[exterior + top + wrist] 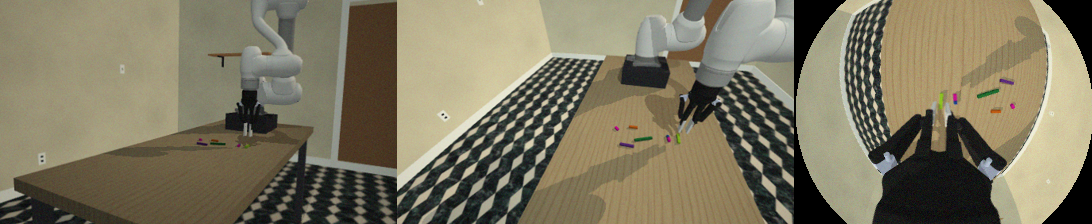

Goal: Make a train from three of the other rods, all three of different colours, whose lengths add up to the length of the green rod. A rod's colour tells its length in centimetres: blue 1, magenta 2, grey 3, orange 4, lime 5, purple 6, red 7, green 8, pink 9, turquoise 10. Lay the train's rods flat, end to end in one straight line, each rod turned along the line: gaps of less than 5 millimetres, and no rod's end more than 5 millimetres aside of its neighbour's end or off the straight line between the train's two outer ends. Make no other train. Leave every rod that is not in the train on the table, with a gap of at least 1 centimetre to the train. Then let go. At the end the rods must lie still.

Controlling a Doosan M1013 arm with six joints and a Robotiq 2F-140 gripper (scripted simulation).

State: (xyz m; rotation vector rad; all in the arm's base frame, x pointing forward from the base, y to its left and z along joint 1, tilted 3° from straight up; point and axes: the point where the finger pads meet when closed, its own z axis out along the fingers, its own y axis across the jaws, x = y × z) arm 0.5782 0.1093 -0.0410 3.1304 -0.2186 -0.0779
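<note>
Now: the lime rod 90 mm below my hand. Also, from my hand: tiny blue piece 90 mm below, 40 mm to the right, 10 mm behind; then orange rod 200 mm to the right, 90 mm below, 50 mm behind; then green rod 150 mm to the right, 90 mm below, 20 mm ahead.
</note>
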